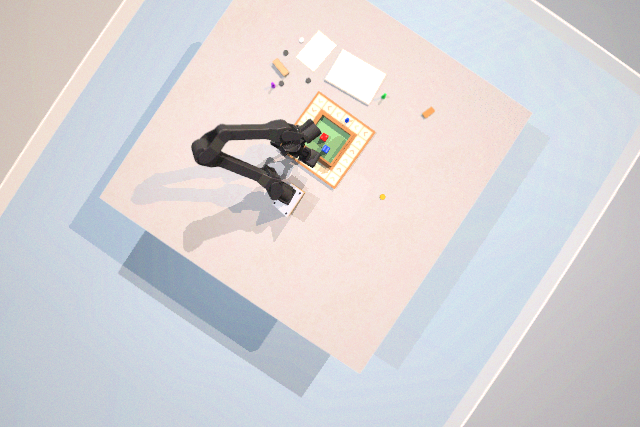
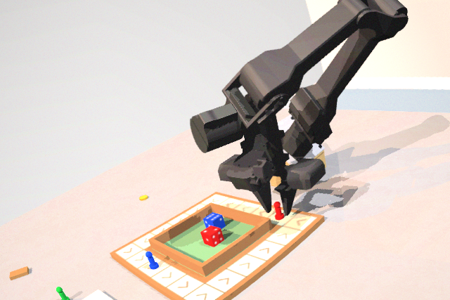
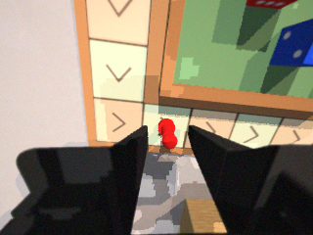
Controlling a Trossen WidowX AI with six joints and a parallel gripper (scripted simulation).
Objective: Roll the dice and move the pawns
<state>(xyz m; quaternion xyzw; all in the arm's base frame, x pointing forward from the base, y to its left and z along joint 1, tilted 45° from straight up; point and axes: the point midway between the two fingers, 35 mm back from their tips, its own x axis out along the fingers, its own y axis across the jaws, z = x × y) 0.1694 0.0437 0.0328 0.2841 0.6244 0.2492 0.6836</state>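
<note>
The blue pawn lies 21 cm ahead of my gripper tip, 12 cm to the right of it and 1 cm above it. Also, from my gripper tip: green tray (10 cm ahead, 8 cm to the right, 2 cm below); red pawn (1 cm above); purple pawn (22 cm to the left, 19 cm ahead, 1 cm below).
</note>
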